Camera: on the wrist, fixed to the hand. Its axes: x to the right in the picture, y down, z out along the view.
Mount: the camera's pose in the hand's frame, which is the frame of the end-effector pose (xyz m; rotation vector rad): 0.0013 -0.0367 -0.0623 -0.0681 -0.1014 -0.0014
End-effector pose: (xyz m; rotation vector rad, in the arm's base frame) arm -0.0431 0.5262 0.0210 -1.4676 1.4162 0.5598
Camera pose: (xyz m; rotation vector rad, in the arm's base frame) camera -0.0270 0.4659 0.0574 -1.4728 1.3283 0.6780
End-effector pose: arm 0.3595 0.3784 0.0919 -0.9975 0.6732 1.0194
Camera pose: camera 0.3927 0.3157 0.0780 -0.9981 0.5574 1.0902
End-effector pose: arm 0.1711 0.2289 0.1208 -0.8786 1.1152 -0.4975
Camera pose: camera 0.1170 0.1846 0.1394 -0.9538 1.0438 -0.4136
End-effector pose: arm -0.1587 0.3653 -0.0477 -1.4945 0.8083 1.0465
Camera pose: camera -0.1134 0.3108 -0.0334 -1.4861 0.7064 1.1493
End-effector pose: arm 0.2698 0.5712 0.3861 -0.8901 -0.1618 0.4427
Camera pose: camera 0.3019 0.5072 0.3758 -0.9347 -0.2717 0.4836
